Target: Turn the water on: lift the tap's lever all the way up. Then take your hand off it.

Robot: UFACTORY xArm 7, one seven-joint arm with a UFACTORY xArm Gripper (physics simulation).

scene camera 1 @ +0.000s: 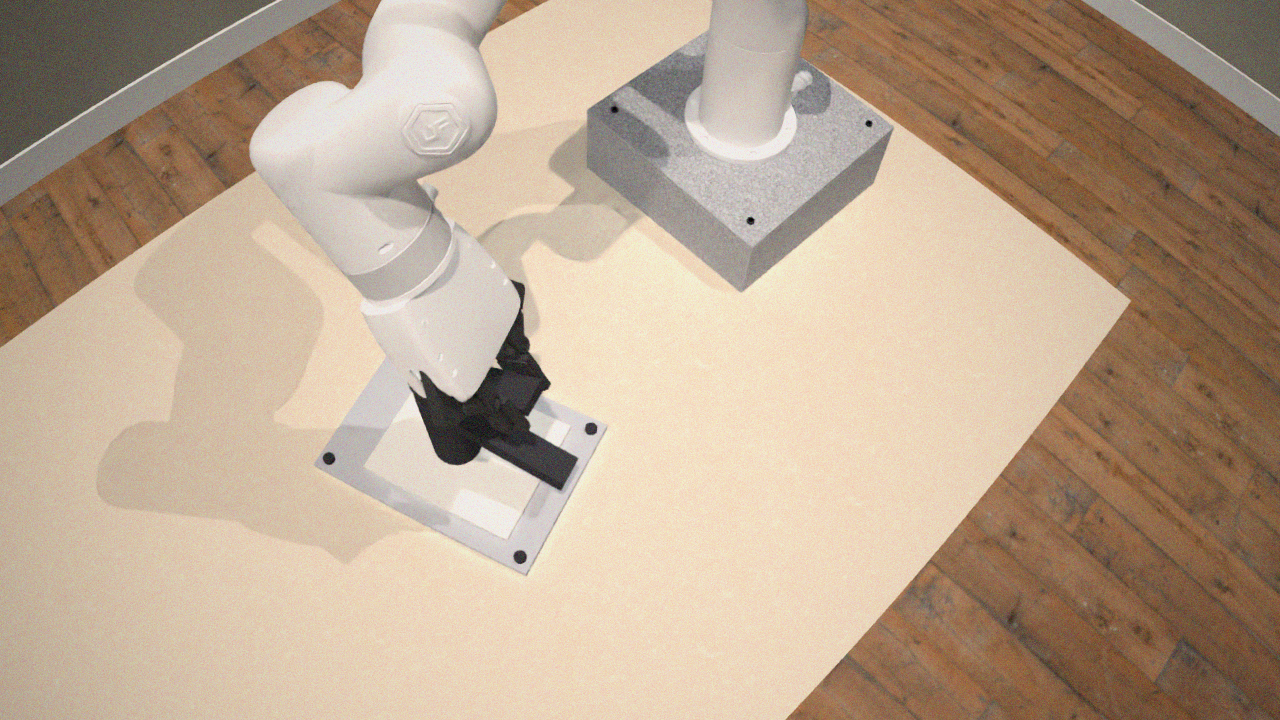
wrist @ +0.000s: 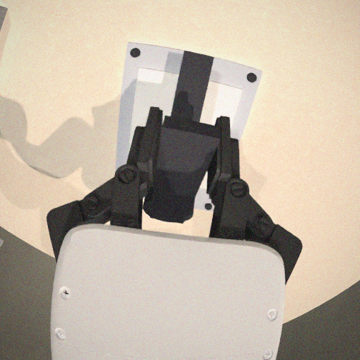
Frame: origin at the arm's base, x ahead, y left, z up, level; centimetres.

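Where they show: gripper, fingertip midpoint: (scene camera 1: 525, 407); arm's base, origin of the base link: (scene camera 1: 739, 121).
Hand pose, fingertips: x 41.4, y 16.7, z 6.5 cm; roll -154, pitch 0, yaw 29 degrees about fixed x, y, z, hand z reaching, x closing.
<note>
Each offset is from my fingertips to the centre of the thing. Level surfaces: height alone.
The black tap stands on a pale grey plate @(dx +3.7, dy -7.9, dz -15.6 cm) (scene camera 1: 420, 514) (wrist: 246, 107). Its round body @(dx +3.7, dy -7.9, dz -9.3 cm) (scene camera 1: 454, 445) and its straight spout @(dx +0.8, dy -1.5, dz -8.4 cm) (scene camera 1: 541, 461) (wrist: 196, 80) show in the scene view; the spout points to the plate's near right edge there. My gripper (scene camera 1: 505, 411) (wrist: 187, 125) is at the top of the tap, shut on the lever. In the wrist view the dark lever (wrist: 187, 147) lies between the two fingers, one on each side. In the scene view the fingers and the arm hide most of the lever, and its exact tilt is hard to tell.
The plate has dark bolts at its corners and lies on a cream mat @(dz -16.3 cm) (scene camera 1: 805, 429). The arm's grey speckled base block (scene camera 1: 666, 210) stands at the back, right of the tap. Wooden floor (scene camera 1: 1074, 537) surrounds the mat.
</note>
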